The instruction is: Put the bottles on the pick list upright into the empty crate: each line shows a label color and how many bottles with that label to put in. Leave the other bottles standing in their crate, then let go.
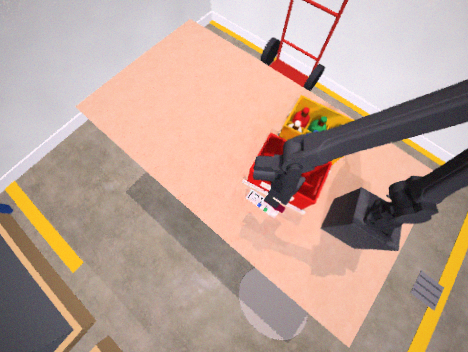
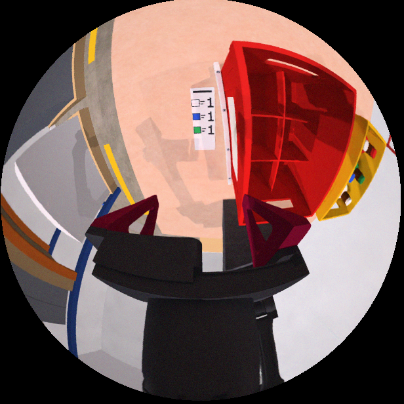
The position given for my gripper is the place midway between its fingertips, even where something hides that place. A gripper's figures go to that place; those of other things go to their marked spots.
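Pick list (image 2: 202, 98): 0.30 m from the lens. My gripper (image 2: 200, 199): 0.13 m from the lens.
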